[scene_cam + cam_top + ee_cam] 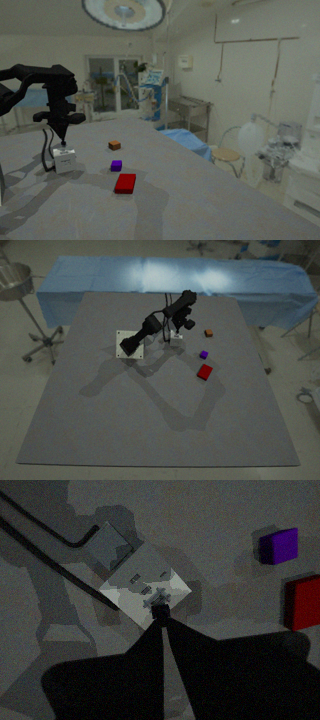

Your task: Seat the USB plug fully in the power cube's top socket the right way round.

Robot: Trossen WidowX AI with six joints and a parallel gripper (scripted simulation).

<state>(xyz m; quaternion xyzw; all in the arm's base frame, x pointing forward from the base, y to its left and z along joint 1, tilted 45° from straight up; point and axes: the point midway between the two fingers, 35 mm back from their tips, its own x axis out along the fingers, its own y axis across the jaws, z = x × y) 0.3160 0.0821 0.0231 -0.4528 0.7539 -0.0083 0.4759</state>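
Right now my gripper tip is 2 cm above the dark USB plug. The rest, counted from my gripper tip: orange block 25 cm ahead, 7 cm to the left, 12 cm below; then purple cube 17 cm ahead, 12 cm to the right, 12 cm below; then USB socket 7 cm below.
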